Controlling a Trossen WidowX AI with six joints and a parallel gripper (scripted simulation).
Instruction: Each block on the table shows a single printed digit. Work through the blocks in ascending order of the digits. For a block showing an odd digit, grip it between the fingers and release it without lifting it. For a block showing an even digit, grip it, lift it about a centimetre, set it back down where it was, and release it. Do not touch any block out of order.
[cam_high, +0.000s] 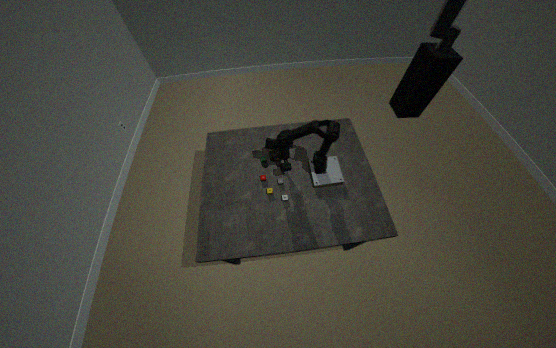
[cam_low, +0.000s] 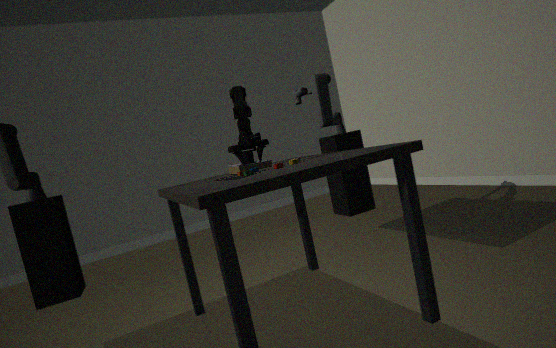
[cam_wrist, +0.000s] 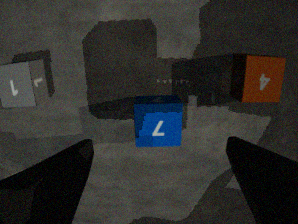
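Right now the blue block is 3 cm below my gripper tip. Round my gripper tip: green block: 13 cm ahead, 7 cm to the right, 3 cm below; orange block: 7 cm to the right, 4 cm ahead, 3 cm below; grey block: 10 cm to the left, 3 cm below, 3 cm ahead.
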